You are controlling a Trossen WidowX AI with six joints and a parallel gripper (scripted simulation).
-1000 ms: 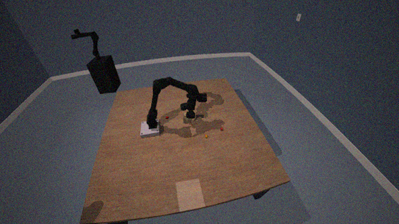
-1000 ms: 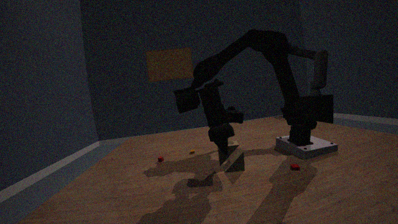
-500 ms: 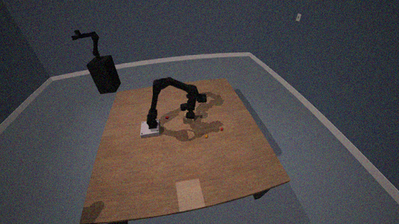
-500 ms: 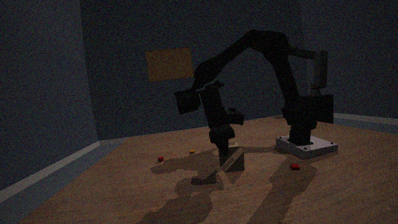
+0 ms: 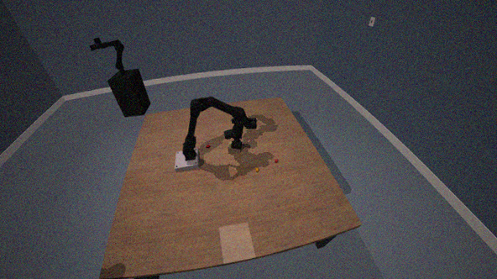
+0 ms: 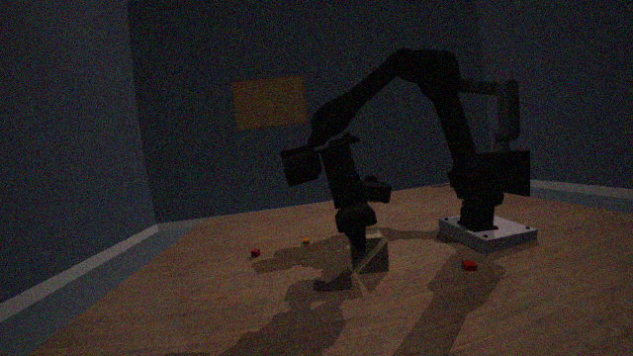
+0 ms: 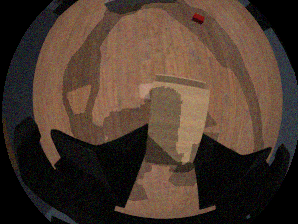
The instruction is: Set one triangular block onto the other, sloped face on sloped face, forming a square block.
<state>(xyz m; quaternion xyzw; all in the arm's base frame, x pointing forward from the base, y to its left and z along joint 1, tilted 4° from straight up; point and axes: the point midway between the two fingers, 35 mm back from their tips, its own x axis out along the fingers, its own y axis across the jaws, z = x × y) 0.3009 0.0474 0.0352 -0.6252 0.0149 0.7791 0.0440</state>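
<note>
The tan triangular block lies 30 mm behind my gripper tip and 30 mm below it. Round my gripper tip: small yellow piece: 120 mm ahead, 170 mm to the right, 40 mm below.
</note>
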